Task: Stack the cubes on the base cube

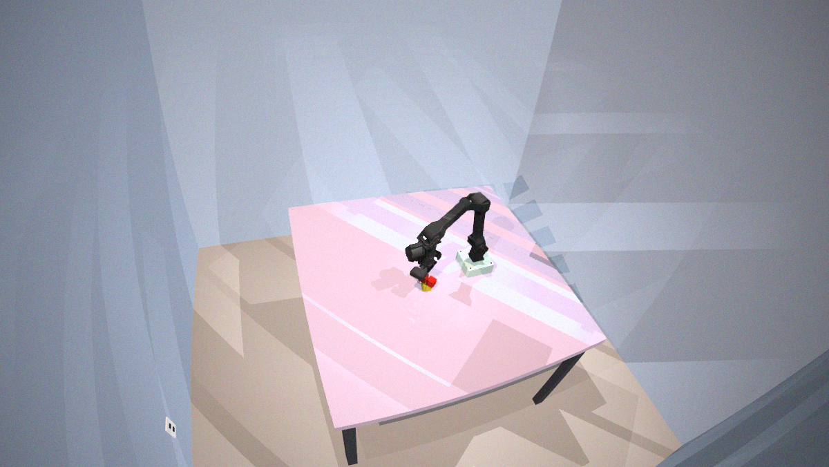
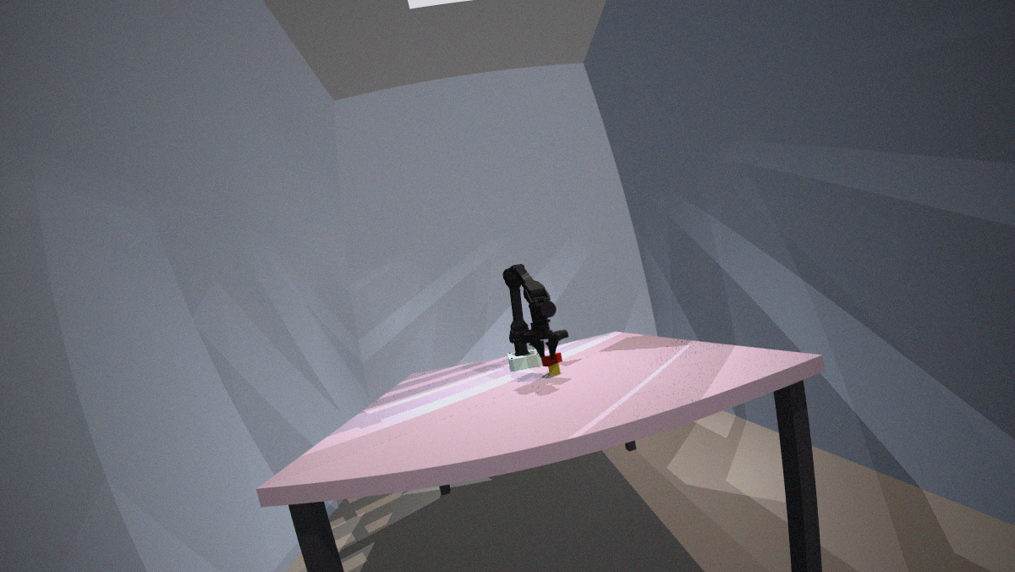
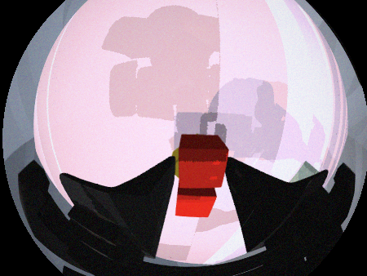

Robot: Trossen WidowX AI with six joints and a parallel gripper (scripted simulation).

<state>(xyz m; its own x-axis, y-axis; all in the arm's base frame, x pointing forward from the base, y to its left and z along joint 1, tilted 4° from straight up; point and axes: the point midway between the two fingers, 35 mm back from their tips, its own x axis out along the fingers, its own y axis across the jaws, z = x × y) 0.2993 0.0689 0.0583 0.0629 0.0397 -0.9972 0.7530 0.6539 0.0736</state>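
My gripper tip is now 4 cm above the yellow cube, 2 cm to the right of it and 1 cm past it.
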